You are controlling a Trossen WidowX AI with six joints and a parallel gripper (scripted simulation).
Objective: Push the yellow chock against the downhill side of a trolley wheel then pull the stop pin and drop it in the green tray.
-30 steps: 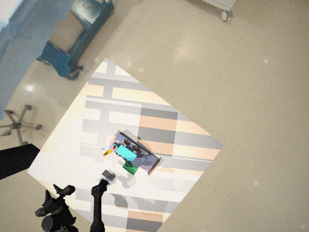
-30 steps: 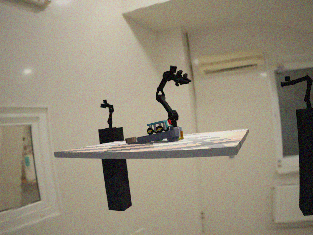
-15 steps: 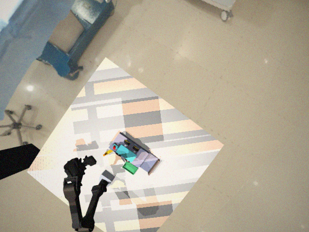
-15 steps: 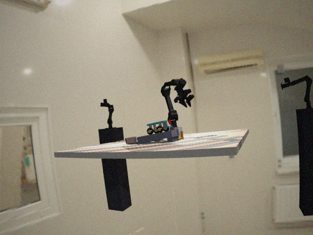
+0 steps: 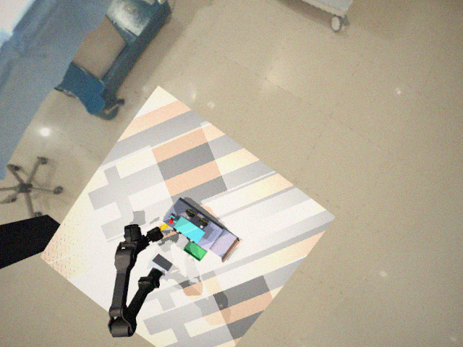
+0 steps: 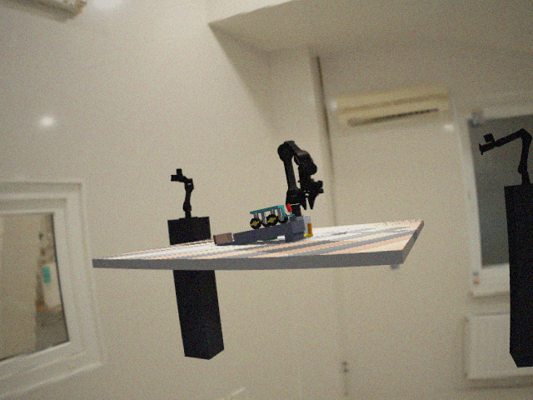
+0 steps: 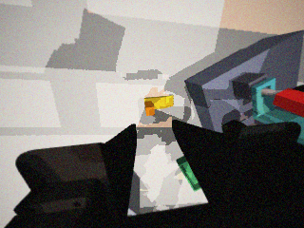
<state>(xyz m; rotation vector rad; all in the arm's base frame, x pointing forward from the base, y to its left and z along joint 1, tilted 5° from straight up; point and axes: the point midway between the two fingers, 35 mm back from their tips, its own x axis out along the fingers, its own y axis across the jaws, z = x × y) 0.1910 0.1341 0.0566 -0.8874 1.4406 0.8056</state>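
The yellow chock lies 2 cm ahead of my gripper tip, 1 cm to the right of it and 11 cm below it. From my gripper tip the other things lie so: grey ramp: 15 cm ahead, 15 cm to the right, 8 cm below; then red-headed stop pin: 13 cm ahead, 5 cm to the right; then trolley: 15 cm ahead, 15 cm to the right, 2 cm below.
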